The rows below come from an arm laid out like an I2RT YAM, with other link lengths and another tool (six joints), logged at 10 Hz.
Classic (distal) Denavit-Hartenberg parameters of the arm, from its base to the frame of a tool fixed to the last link. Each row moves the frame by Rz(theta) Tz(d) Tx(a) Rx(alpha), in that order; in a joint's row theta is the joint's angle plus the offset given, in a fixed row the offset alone. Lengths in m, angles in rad.
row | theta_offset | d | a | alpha
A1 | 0 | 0.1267 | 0.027 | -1.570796
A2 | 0 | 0 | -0.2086 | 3.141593
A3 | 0.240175 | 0 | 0.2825 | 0
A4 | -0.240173 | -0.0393 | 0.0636 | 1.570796
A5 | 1.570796 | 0.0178 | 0 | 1.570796
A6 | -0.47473 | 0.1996 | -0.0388 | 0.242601
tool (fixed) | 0 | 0.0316 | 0 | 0
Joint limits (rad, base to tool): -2.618..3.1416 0..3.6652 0..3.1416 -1.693..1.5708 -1.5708..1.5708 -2.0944..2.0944
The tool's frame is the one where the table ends.
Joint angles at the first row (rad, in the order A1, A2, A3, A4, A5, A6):
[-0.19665, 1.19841, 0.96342, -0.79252, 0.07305, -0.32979]
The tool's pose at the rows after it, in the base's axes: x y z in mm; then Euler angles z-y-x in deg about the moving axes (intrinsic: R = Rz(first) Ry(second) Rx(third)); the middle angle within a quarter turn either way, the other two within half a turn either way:
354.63 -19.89 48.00 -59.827 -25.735 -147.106
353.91 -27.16 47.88 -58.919 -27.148 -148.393
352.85 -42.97 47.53 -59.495 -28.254 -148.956
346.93 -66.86 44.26 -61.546 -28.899 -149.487
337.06 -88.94 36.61 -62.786 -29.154 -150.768
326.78 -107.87 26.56 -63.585 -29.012 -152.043
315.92 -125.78 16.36 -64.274 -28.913 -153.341
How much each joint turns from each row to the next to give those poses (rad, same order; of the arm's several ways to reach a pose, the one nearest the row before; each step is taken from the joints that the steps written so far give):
[-0.00001, 0.00037, -0.00002, 0.00153, 0.01945, -0.02099]
[-0.00459, -0.00002, -0.00040, 0.00459, 0.02173, -0.02557]
[-0.03966, -0.00685, -0.00914, 0.01297, 0.00383, -0.03203]
[-0.07055, -0.01525, -0.02365, 0.01451, -0.00457, -0.03318]
[-0.06944, -0.01106, -0.03086, 0.01444, -0.00495, -0.04080]
[-0.06602, -0.00266, -0.03167, 0.01911, -0.01032, -0.04237]
[-0.06370, 0.00001, -0.03089, 0.02172, -0.00838, -0.04272]

